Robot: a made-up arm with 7 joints.
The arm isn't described. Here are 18 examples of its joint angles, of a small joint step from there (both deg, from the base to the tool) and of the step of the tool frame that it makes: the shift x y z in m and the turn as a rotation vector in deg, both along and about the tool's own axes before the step.
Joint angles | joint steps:
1: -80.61 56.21 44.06 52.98 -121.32 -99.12 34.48 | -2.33 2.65 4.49 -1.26 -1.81 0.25 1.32
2: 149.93 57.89 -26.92 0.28 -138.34 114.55 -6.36 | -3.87 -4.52 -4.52 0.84 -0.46 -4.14 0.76
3: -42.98 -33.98 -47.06 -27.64 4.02 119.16 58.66 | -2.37 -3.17 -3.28 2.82 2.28 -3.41 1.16
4: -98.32 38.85 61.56 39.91 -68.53 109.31 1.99 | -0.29 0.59 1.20 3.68 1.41 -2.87 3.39
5: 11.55 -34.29 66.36 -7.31 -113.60 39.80 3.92 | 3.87 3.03 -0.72 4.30 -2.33 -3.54 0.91
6: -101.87 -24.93 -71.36 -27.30 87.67 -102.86 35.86 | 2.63 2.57 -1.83 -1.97 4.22 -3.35 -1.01
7: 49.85 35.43 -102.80 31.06 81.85 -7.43 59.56 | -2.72 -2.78 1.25 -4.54 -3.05 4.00 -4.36
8: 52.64 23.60 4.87 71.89 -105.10 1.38 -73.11 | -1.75 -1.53 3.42 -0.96 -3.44 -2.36 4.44
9: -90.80 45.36 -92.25 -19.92 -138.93 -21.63 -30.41 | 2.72 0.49 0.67 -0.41 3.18 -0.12 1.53
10: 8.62 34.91 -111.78 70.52 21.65 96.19 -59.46 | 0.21 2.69 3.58 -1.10 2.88 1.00 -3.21
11: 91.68 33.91 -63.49 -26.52 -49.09 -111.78 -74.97 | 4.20 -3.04 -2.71 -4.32 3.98 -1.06 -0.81
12: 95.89 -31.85 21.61 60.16 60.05 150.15 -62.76 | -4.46 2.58 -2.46 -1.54 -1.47 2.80 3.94
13: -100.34 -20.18 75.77 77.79 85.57 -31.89 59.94 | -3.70 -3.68 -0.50 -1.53 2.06 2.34 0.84
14: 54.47 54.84 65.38 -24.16 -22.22 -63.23 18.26 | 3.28 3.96 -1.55 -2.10 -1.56 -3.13 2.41
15: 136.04 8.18 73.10 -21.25 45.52 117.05 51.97 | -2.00 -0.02 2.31 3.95 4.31 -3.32 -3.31
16: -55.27 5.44 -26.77 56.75 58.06 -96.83 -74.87 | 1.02 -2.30 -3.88 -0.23 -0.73 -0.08 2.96
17: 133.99 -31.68 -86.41 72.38 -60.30 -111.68 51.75 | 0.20 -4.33 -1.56 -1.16 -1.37 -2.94 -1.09
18: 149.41 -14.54 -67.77 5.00 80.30 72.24 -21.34 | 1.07 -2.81 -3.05 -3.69 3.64 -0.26 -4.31
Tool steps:
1: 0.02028 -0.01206 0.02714 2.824 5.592 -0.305
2: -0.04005 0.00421 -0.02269 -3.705 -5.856 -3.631
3: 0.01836 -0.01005 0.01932 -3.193 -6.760 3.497
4: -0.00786 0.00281 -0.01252 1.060 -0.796 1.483
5: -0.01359 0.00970 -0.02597 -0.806 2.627 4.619
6: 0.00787 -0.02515 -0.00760 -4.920 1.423 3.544
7: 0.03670 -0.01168 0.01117 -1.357 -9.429 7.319
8: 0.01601 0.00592 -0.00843 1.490 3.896 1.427
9: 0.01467 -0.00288 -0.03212 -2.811 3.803 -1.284
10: -0.02083 0.01977 0.00672 -5.546 -2.692 -4.237
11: 0.01111 0.03621 -0.01343 0.406 -4.731 8.455
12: 0.02239 -0.02296 -0.05146 9.798 3.932 -0.140
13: -0.02873 0.00351 0.02002 3.020 7.624 -0.489
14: -0.01916 0.02756 -0.04390 -8.485 -5.162 -0.402
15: -0.00726 0.01390 -0.00487 0.105 -8.549 -0.782
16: 0.02169 -0.02670 -0.01951 2.700 5.082 -3.922
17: -0.00980 -0.01736 -0.02680 -4.235 -6.422 3.223
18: -0.01818 0.01847 -0.00641 -4.996 -10.051 -1.056
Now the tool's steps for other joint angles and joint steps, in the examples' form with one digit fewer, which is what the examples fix.
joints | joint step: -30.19 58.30 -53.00 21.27 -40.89 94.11 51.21 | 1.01 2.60 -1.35 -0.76 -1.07 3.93 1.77
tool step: 0.0152 -0.0036 0.0093 2.63 6.90 1.46
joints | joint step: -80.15 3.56 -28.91 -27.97 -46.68 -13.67 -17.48 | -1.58 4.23 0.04 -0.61 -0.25 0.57 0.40
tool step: -0.0215 0.0044 -0.0043 0.00 -2.59 1.21
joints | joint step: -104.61 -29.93 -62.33 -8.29 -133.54 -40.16 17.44 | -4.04 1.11 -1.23 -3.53 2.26 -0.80 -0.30
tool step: -0.0232 0.0074 -0.0008 -0.32 6.75 2.86
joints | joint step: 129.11 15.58 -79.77 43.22 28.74 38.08 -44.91 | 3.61 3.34 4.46 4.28 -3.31 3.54 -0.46
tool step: 0.0187 -0.0201 0.0300 12.22 5.39 -5.31
